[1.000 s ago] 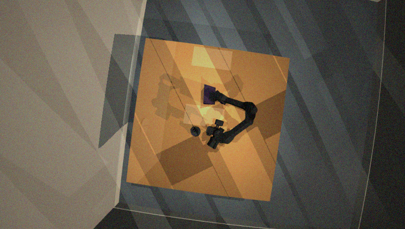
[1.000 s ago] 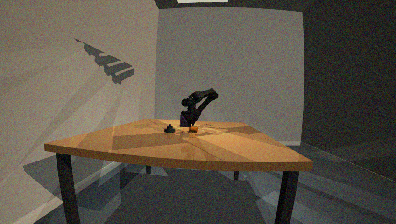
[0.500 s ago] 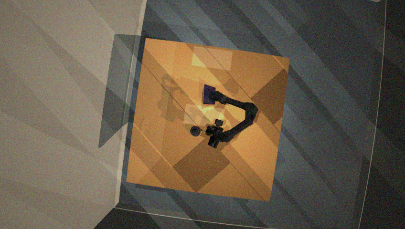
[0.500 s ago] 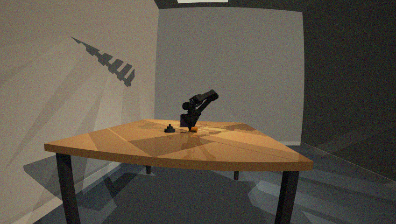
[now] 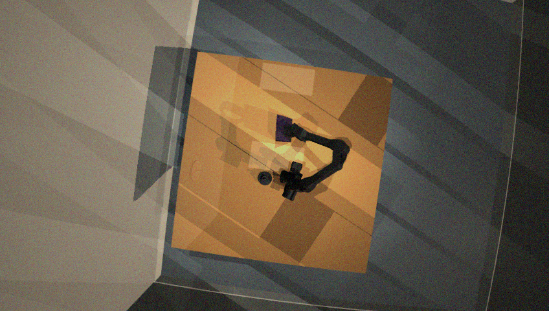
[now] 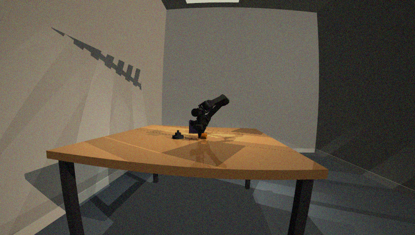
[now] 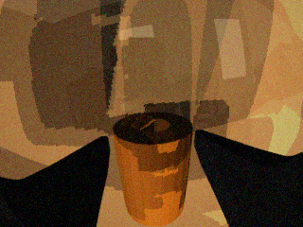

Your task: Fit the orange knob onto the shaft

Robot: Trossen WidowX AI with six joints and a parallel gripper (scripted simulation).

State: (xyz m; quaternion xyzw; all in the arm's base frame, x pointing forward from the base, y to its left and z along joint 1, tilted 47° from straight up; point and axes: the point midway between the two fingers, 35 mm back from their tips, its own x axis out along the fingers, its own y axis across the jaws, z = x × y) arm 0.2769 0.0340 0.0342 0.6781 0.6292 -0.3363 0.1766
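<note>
The orange knob is 20 mm to the left of my gripper tip and 10 mm above it. From my gripper tip the other things lie so: dark round pedestal (20 mm ahead, 170 mm to the right, 20 mm above).
</note>
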